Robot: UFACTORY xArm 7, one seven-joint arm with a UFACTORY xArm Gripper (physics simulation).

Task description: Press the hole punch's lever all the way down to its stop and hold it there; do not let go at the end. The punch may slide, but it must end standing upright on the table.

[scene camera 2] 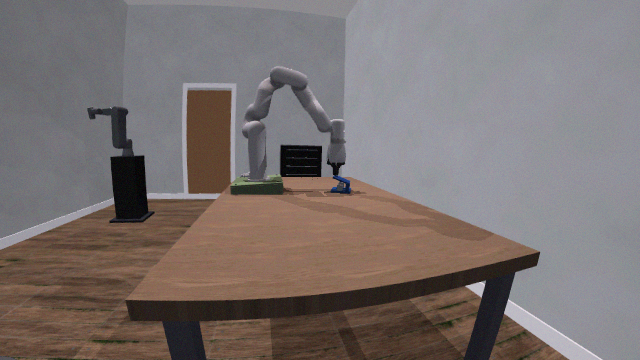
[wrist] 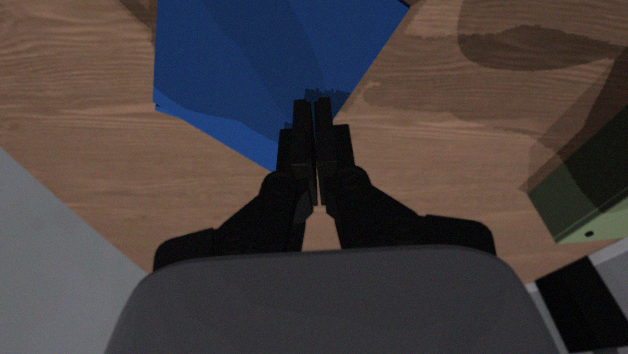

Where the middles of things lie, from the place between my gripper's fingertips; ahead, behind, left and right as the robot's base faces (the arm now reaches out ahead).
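Hole punch lever (wrist: pixel 235 77): 20 mm below my hand, 20 mm to the right of it, 30 mm ahead of it.
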